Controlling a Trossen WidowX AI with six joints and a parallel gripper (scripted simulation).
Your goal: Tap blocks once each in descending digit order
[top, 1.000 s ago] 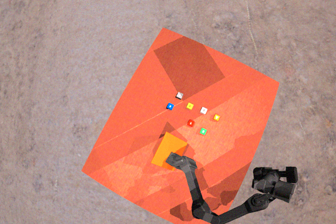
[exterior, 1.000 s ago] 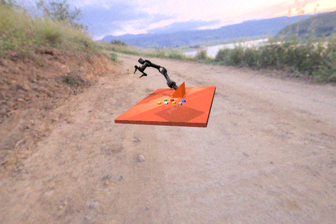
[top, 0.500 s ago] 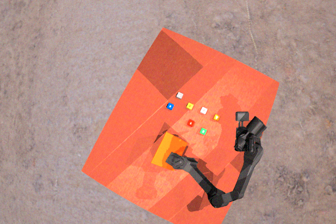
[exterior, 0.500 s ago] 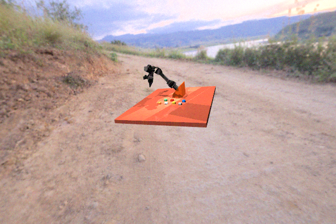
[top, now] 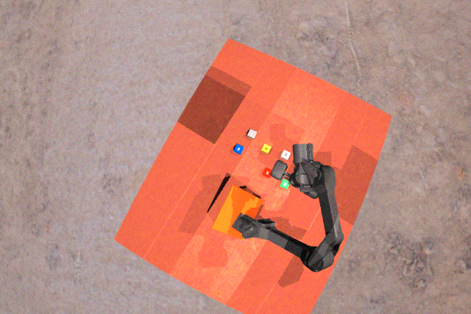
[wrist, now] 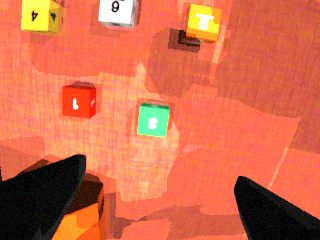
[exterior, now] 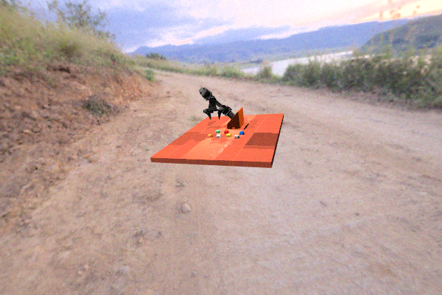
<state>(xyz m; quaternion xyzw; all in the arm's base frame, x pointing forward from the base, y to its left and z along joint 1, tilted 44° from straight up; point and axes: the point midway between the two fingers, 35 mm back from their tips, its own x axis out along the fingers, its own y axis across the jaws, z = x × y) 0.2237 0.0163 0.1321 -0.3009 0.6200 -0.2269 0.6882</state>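
Now: gripper tip 10 cm short of the orange block, 2 cm to the left of it and 12 cm above it. From my gripper tip the other things lie so: green block: 1 cm behind, 1 cm to the left, 12 cm below; then white block: 10 cm ahead, 7 cm to the left, 12 cm below; then red block: 9 cm to the left, 12 cm below.
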